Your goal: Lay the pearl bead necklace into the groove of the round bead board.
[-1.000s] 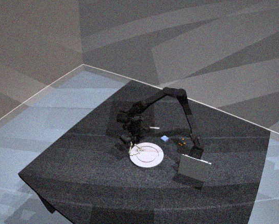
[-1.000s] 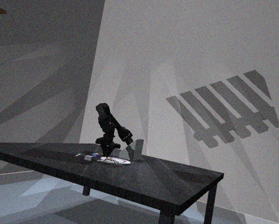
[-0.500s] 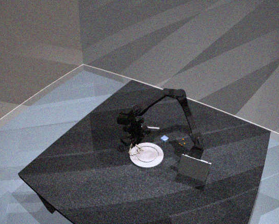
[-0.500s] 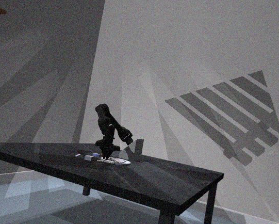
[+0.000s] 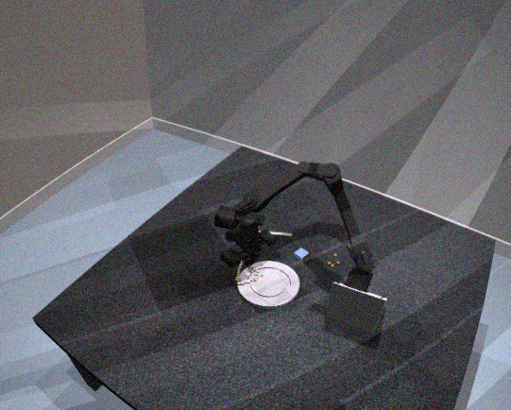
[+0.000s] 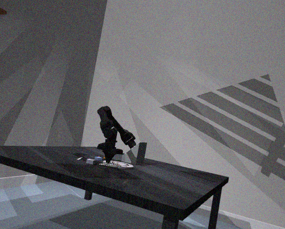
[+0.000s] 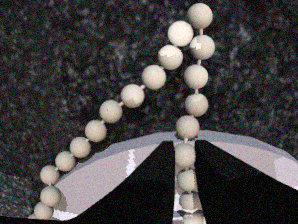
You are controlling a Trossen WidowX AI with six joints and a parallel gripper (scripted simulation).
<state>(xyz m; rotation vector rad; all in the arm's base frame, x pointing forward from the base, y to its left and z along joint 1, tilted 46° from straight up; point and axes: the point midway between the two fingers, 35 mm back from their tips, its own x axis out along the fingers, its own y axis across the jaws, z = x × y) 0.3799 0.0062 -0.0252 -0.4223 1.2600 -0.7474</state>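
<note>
My gripper tip is now 100 mm past the round white bead board, 20 mm to the right of it and 10 mm above it. From my gripper tip the other things lie so: small white block 70 mm ahead, 70 mm to the right; small blue cube 120 mm behind, 150 mm to the right, 10 mm below; thin white stick 20 mm ahead, 200 mm to the right, 10 mm below.
</note>
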